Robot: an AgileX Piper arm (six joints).
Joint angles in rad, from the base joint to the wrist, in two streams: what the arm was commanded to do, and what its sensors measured. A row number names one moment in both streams.
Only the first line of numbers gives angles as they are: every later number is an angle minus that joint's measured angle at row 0.
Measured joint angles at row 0: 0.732 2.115 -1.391 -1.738 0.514 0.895
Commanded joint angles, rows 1 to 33: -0.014 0.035 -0.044 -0.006 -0.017 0.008; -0.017 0.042 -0.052 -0.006 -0.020 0.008; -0.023 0.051 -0.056 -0.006 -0.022 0.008; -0.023 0.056 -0.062 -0.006 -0.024 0.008; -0.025 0.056 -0.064 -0.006 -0.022 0.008; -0.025 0.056 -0.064 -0.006 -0.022 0.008; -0.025 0.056 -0.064 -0.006 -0.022 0.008; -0.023 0.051 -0.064 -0.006 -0.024 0.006; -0.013 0.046 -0.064 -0.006 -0.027 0.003; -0.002 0.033 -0.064 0.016 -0.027 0.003; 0.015 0.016 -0.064 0.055 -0.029 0.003; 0.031 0.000 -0.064 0.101 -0.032 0.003; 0.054 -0.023 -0.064 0.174 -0.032 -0.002; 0.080 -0.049 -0.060 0.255 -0.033 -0.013; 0.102 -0.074 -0.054 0.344 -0.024 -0.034; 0.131 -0.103 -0.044 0.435 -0.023 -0.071; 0.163 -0.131 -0.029 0.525 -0.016 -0.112; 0.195 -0.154 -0.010 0.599 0.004 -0.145; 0.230 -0.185 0.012 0.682 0.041 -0.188; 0.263 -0.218 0.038 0.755 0.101 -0.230; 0.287 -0.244 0.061 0.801 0.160 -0.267; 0.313 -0.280 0.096 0.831 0.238 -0.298; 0.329 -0.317 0.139 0.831 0.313 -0.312; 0.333 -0.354 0.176 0.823 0.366 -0.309; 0.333 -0.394 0.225 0.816 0.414 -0.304; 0.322 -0.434 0.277 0.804 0.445 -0.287; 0.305 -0.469 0.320 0.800 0.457 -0.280; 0.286 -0.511 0.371 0.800 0.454 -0.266; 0.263 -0.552 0.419 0.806 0.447 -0.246; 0.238 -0.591 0.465 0.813 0.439 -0.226; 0.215 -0.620 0.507 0.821 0.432 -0.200; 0.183 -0.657 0.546 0.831 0.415 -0.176; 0.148 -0.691 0.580 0.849 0.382 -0.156
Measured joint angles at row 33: 0.250 -0.566 0.450 0.820 0.425 -0.236
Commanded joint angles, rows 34 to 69: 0.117 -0.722 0.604 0.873 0.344 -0.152; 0.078 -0.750 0.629 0.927 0.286 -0.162; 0.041 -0.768 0.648 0.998 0.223 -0.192; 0.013 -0.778 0.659 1.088 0.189 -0.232; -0.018 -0.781 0.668 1.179 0.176 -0.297; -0.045 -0.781 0.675 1.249 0.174 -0.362; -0.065 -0.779 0.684 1.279 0.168 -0.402; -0.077 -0.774 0.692 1.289 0.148 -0.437; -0.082 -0.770 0.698 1.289 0.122 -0.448; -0.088 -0.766 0.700 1.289 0.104 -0.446; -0.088 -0.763 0.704 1.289 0.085 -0.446; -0.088 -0.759 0.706 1.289 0.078 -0.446; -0.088 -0.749 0.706 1.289 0.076 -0.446; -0.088 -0.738 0.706 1.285 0.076 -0.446; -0.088 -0.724 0.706 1.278 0.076 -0.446; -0.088 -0.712 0.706 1.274 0.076 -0.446; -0.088 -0.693 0.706 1.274 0.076 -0.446; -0.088 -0.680 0.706 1.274 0.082 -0.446; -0.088 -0.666 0.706 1.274 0.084 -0.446; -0.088 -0.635 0.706 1.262 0.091 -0.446; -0.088 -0.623 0.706 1.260 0.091 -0.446; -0.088 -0.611 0.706 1.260 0.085 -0.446; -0.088 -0.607 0.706 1.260 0.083 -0.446; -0.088 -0.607 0.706 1.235 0.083 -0.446; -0.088 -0.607 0.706 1.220 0.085 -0.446; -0.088 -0.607 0.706 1.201 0.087 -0.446; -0.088 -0.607 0.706 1.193 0.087 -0.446; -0.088 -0.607 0.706 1.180 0.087 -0.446; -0.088 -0.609 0.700 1.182 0.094 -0.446; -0.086 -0.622 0.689 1.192 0.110 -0.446; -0.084 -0.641 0.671 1.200 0.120 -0.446; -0.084 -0.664 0.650 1.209 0.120 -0.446; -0.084 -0.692 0.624 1.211 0.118 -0.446; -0.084 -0.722 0.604 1.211 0.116 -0.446; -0.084 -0.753 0.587 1.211 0.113 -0.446; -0.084 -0.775 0.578 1.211 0.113 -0.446
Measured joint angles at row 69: -0.083 -0.699 0.619 1.208 0.114 -0.434
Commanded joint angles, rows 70 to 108: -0.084 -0.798 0.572 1.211 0.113 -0.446; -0.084 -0.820 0.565 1.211 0.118 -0.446; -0.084 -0.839 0.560 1.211 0.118 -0.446; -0.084 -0.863 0.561 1.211 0.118 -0.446; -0.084 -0.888 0.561 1.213 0.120 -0.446; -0.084 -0.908 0.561 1.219 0.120 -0.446; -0.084 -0.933 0.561 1.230 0.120 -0.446; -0.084 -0.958 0.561 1.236 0.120 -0.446; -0.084 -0.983 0.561 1.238 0.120 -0.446; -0.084 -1.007 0.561 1.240 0.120 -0.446; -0.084 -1.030 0.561 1.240 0.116 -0.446; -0.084 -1.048 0.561 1.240 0.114 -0.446; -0.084 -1.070 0.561 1.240 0.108 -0.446; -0.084 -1.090 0.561 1.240 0.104 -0.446; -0.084 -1.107 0.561 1.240 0.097 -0.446; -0.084 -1.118 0.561 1.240 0.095 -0.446; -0.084 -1.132 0.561 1.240 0.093 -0.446; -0.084 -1.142 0.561 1.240 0.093 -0.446; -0.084 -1.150 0.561 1.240 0.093 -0.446; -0.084 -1.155 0.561 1.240 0.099 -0.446; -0.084 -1.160 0.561 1.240 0.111 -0.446; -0.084 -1.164 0.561 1.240 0.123 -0.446; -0.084 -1.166 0.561 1.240 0.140 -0.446; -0.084 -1.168 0.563 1.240 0.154 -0.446; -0.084 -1.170 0.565 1.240 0.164 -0.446; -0.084 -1.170 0.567 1.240 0.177 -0.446; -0.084 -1.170 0.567 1.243 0.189 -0.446; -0.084 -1.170 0.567 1.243 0.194 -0.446; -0.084 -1.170 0.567 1.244 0.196 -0.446; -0.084 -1.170 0.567 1.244 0.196 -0.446; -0.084 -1.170 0.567 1.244 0.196 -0.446; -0.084 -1.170 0.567 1.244 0.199 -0.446; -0.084 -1.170 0.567 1.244 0.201 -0.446; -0.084 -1.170 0.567 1.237 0.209 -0.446; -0.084 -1.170 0.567 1.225 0.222 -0.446; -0.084 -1.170 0.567 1.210 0.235 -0.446; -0.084 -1.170 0.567 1.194 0.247 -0.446; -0.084 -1.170 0.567 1.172 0.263 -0.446; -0.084 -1.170 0.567 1.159 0.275 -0.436
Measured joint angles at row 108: -0.083 -1.163 0.565 1.220 0.228 -0.434
